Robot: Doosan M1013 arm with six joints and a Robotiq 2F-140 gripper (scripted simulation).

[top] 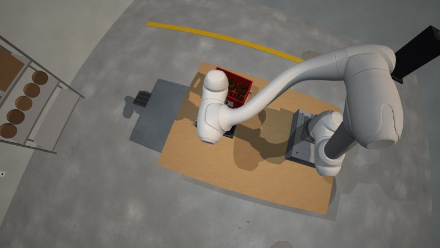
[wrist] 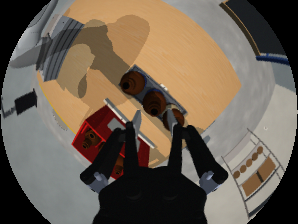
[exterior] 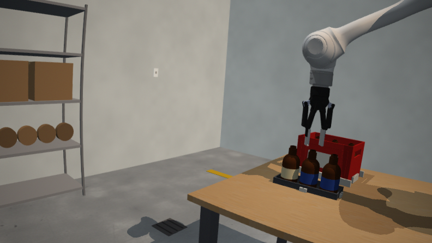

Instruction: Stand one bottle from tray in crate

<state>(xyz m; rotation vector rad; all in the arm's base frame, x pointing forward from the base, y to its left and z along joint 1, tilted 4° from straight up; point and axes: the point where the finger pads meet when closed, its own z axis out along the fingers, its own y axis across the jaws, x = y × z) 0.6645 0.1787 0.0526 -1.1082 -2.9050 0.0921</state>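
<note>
Right now the glass bottle is 13 cm below my hand. Also, from my hand: dark tray: 20 cm below; red crate: 25 cm to the right, 13 cm below, 1 cm ahead.
</note>
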